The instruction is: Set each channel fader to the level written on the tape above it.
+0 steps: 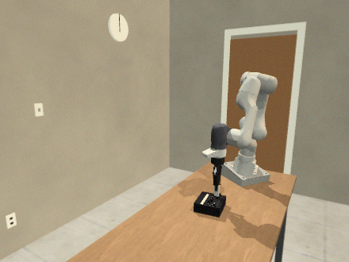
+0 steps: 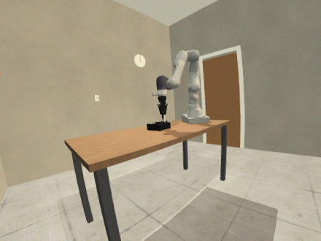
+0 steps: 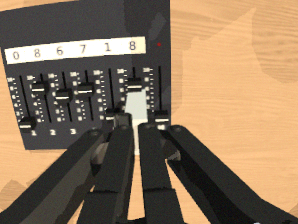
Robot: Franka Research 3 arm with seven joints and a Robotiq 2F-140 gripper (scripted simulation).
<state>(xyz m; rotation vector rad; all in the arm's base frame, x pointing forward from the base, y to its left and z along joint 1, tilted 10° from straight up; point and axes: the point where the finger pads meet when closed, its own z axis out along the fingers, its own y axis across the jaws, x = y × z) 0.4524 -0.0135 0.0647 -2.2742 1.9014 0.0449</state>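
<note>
The master fader cap is 30 mm below my hand, 20 mm behind it and 10 mm to the left of it.
</note>
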